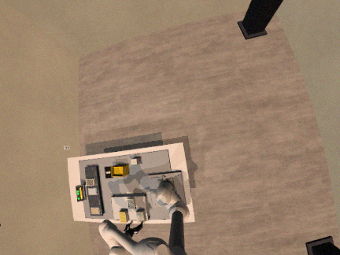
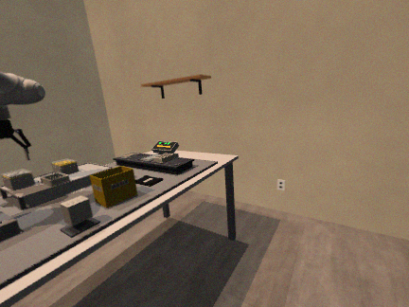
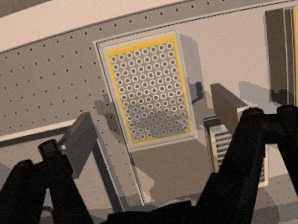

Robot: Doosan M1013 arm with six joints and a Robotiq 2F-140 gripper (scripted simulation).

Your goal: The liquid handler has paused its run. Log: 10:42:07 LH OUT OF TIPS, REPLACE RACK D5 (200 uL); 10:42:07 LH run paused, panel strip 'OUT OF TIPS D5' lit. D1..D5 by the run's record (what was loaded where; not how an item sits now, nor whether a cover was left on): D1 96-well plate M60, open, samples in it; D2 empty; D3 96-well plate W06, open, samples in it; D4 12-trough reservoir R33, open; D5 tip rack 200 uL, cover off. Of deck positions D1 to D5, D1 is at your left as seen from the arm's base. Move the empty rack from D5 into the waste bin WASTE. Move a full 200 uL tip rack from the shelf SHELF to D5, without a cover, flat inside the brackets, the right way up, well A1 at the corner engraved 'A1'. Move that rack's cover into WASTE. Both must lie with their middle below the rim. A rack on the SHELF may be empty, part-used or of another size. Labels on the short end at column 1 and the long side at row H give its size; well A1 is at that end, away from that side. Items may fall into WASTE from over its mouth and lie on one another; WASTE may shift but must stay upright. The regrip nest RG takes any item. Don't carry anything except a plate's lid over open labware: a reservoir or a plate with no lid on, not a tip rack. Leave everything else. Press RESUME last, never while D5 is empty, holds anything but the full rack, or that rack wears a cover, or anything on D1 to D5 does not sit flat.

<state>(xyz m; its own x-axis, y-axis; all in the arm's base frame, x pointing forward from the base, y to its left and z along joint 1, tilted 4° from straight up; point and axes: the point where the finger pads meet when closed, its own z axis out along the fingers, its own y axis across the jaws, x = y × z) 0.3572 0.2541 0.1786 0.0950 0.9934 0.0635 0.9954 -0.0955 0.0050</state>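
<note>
The clear rack cover is 8 cm below my hand. From my hand the other things lie so: shelf 15 cm ahead, 14 cm below, 8 cm to the right; yellow waste bin 55 cm to the right, 16 cm below, 15 cm ahead; shelf label 25 cm to the right, 20 cm below, 14 cm ahead.
</note>
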